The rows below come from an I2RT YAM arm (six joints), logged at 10 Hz.
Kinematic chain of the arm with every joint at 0, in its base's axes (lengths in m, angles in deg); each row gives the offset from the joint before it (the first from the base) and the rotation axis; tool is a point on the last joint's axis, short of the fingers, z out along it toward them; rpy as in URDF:
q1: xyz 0 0 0.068 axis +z
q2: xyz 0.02 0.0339 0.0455 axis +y
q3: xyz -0.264 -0.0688 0 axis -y
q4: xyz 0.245 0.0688 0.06 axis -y
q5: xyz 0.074 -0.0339 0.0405 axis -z
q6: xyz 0.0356 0 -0.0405 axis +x
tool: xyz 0 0 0 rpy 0 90 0
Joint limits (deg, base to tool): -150..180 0..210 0..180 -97..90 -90..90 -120..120
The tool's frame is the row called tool.
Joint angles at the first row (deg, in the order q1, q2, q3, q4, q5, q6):
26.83 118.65 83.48 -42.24 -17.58 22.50
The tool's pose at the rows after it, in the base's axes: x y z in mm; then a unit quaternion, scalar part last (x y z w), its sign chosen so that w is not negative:
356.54 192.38 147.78 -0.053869 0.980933 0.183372 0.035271
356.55 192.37 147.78 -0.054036 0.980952 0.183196 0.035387
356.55 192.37 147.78 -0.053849 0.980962 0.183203 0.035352
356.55 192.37 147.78 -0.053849 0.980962 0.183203 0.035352
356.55 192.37 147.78 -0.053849 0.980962 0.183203 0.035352
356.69 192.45 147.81 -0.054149 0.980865 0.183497 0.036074
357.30 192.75 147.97 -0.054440 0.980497 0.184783 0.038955
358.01 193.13 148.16 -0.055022 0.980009 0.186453 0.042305
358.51 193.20 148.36 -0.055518 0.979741 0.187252 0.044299
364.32 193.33 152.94 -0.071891 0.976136 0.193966 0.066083
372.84 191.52 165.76 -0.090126 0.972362 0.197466 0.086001
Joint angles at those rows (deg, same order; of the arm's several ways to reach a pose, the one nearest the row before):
26.83 118.65 83.48 -42.22 -17.58 22.50
26.83 118.65 83.48 -42.22 -17.56 22.48
26.83 118.65 83.48 -42.22 -17.56 22.50
26.83 118.65 83.48 -42.22 -17.56 22.50
26.83 118.65 83.48 -42.22 -17.56 22.50
26.83 118.65 83.48 -42.13 -17.56 22.48
26.83 118.65 83.48 -41.76 -17.56 22.50
26.83 118.65 83.48 -41.32 -17.58 22.50
26.81 118.65 83.51 -41.10 -17.58 22.46
26.46 118.59 84.25 -39.62 -17.61 20.53
25.71 118.45 86.89 -40.60 -17.63 17.91

